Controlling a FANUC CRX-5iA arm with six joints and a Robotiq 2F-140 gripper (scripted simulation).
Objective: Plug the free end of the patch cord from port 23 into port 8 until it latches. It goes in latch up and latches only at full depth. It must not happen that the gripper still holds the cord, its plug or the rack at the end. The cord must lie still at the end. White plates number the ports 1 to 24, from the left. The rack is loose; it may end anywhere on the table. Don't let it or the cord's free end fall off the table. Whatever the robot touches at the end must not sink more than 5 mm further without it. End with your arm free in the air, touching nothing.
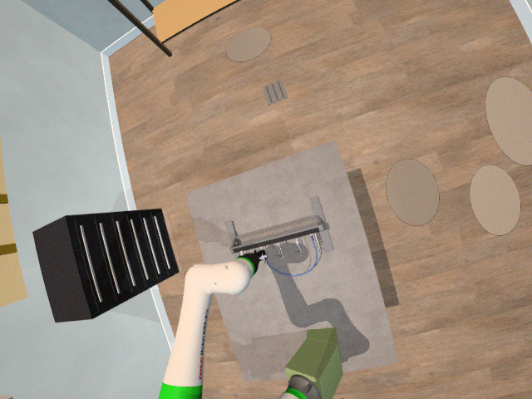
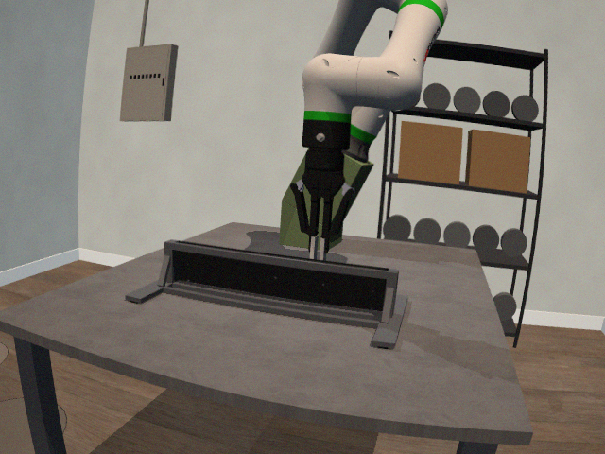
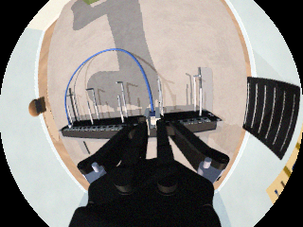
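Now: hand 30 mm above the plug and 10 mm short of it.
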